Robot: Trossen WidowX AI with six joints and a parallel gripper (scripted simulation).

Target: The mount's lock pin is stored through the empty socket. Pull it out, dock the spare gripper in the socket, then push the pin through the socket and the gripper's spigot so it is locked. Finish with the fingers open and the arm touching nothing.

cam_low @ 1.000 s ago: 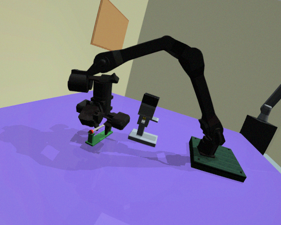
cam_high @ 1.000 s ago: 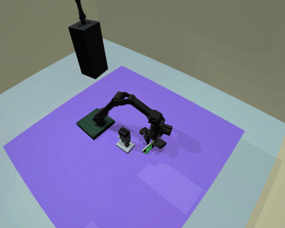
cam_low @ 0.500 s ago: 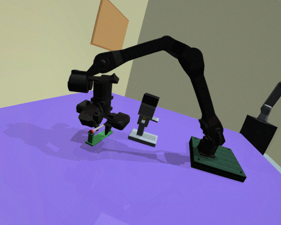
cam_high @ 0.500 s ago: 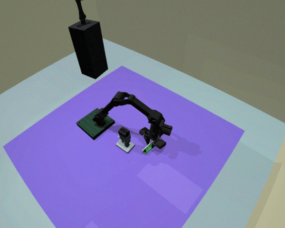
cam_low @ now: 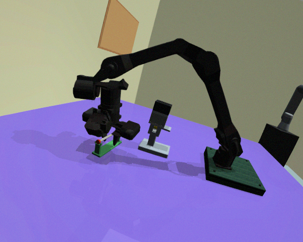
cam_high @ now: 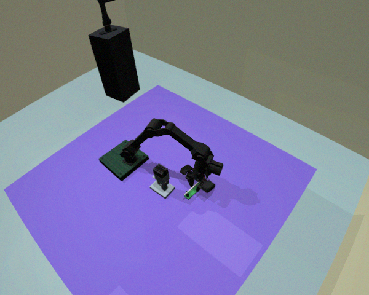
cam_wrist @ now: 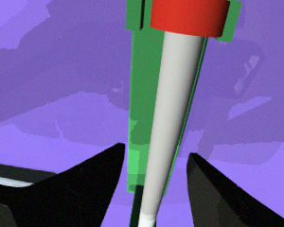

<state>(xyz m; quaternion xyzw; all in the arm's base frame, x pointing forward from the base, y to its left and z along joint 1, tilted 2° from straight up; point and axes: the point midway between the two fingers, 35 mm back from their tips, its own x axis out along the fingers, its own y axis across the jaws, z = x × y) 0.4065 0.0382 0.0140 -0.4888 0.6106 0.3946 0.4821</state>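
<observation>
The green cradle lies 1 cm to the left of my gripper tip and 1 cm above it. The rest, counted from my gripper tip: grey mount: 15 cm behind, 7 cm to the right, 4 cm above; then spare gripper: 14 cm behind, 8 cm to the right, 11 cm above.
</observation>
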